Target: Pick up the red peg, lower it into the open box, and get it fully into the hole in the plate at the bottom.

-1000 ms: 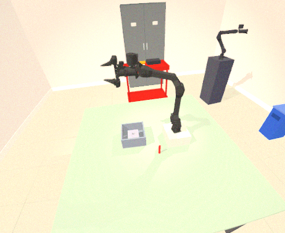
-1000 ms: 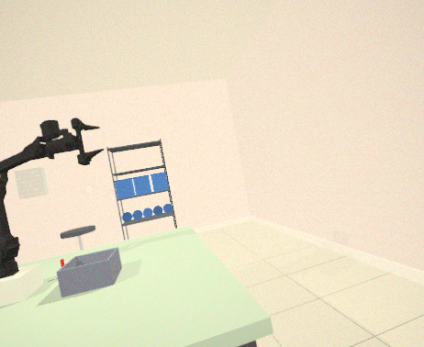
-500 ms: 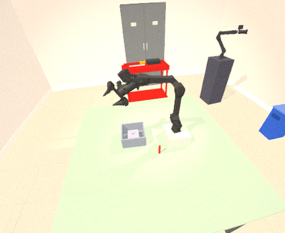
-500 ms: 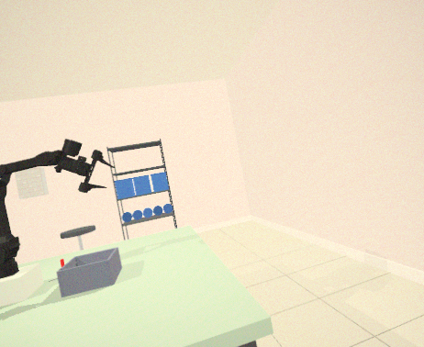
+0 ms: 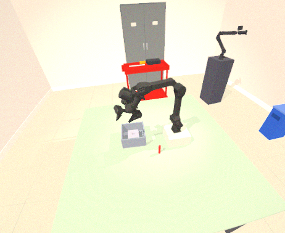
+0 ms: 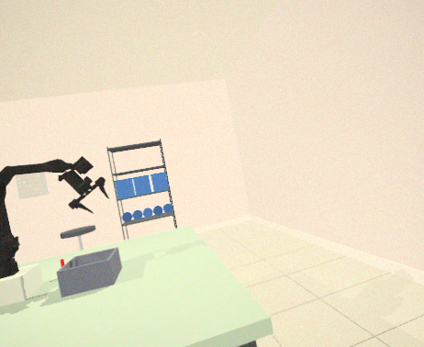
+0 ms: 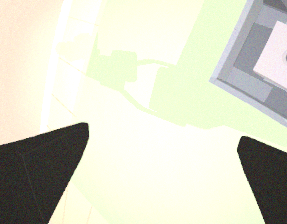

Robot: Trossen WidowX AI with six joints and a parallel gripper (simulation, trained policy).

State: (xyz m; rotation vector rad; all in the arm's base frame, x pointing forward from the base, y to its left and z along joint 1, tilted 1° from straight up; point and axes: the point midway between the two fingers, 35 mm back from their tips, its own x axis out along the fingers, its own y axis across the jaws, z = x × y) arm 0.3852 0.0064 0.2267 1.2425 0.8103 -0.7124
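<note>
My gripper tip is 22 cm past the red peg, 10 cm to the right of it and 25 cm above it. The rest, counted from my gripper tip: grey box 7 cm behind, 11 cm to the right, 27 cm below; then plate 7 cm behind, 11 cm to the right, 25 cm below.
</note>
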